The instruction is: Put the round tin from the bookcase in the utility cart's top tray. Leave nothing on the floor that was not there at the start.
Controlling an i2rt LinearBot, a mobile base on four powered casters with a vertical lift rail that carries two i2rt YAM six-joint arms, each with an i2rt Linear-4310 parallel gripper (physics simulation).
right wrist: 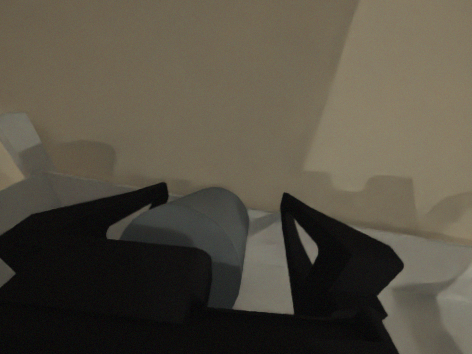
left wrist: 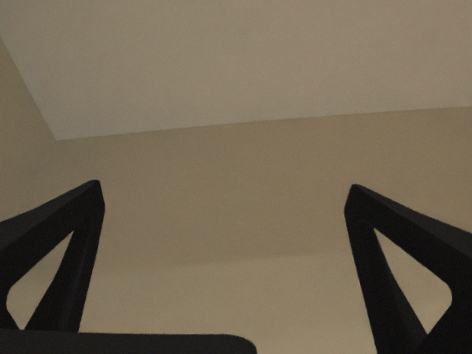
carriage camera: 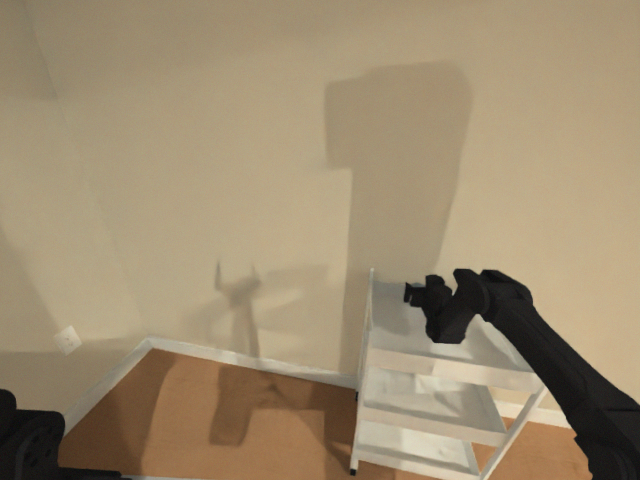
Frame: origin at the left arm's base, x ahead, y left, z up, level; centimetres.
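Where they show: left gripper, between the fingertips: (left wrist: pixel 227 195); right gripper, between the fingertips: (right wrist: pixel 224 194) (carriage camera: pixel 418 283).
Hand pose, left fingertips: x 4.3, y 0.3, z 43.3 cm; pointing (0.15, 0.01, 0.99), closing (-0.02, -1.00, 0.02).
After its pixels a point has its place.
The round tin (right wrist: pixel 232 227) @(x 60.7, y -70.7, z -8.8 cm) is a blue-grey cylinder in the right wrist view. It looks tipped over, low between the fingers and against the white top tray (right wrist: pixel 267 287) @(x 62.8, y -74.4, z -18.9 cm) (carriage camera: pixel 403 360) @(x 35.1, y -56.0, z -14.8 cm) of the utility cart; its lower part is hidden by the gripper body. My right gripper (right wrist: pixel 224 194) @(x 66.1, y -70.1, z -11.3 cm) (carriage camera: pixel 407 292) is open over the tray's back part, with a finger on each side of the tin and a gap to the right finger. In the carriage view the gripper mostly hides the tin. My left gripper (left wrist: pixel 227 195) @(x 4.3, y 0.3, z 43.3 cm) is open and empty, pointing at the upper wall and ceiling. The bookcase does not show.
The cart's middle shelf (carriage camera: pixel 465 405) @(x 41.5, y -84.9, z -45.4 cm) and bottom shelf (carriage camera: pixel 413 444) @(x 41.6, y -71.5, z -71.9 cm) lie below the tray. A wall (carriage camera: pixel 232 155) @(x 83.7, y 1.2, z 32.4 cm) stands close behind the cart, with a white baseboard (carriage camera: pixel 232 357) @(x 85.3, y 17.6, z -79.0 cm). Brown floor (carriage camera: pixel 180 413) @(x 57.5, y 34.7, z -85.2 cm) lies left of the cart. Part of my left arm (carriage camera: pixel 33 439) @(x 2.2, y -3.6, z 12.5 cm) shows at lower left.
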